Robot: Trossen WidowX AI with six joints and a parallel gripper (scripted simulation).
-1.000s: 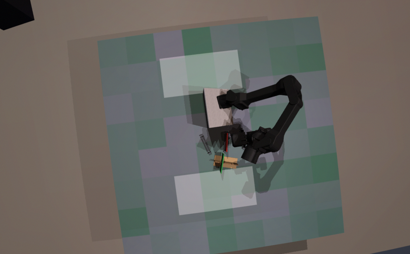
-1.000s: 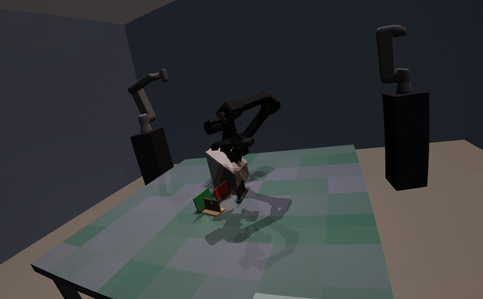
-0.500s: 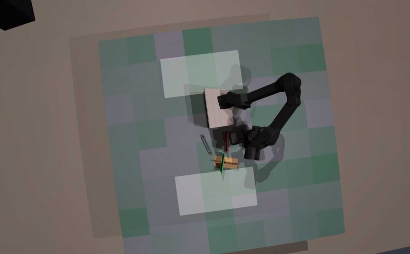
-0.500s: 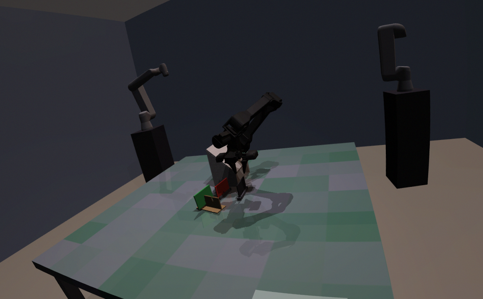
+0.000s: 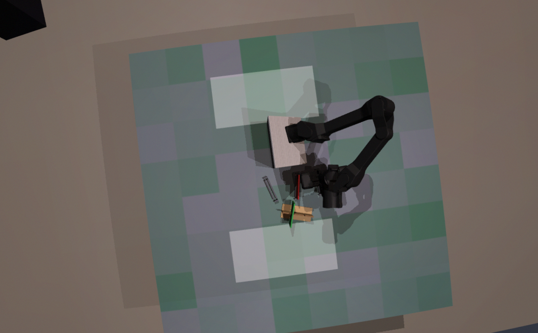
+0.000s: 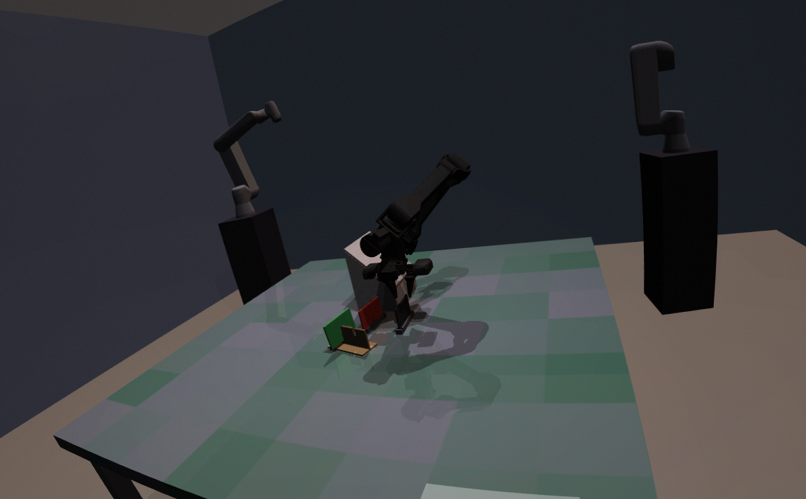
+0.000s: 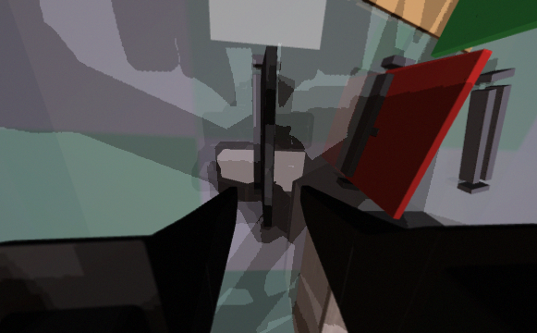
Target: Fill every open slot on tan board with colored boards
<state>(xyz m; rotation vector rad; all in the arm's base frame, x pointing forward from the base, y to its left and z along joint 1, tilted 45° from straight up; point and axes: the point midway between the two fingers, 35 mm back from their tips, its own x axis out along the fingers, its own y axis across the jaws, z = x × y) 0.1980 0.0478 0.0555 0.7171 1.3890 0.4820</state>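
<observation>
Right now the black board is 4 cm below my gripper tip and 2 cm ahead of it. The rest, counted from my gripper tip: red board 10 cm to the right, 4 cm below, 2 cm ahead; then tan board 13 cm to the right, 13 cm ahead, 5 cm below; then green board 15 cm to the right, 12 cm ahead, 3 cm below.
</observation>
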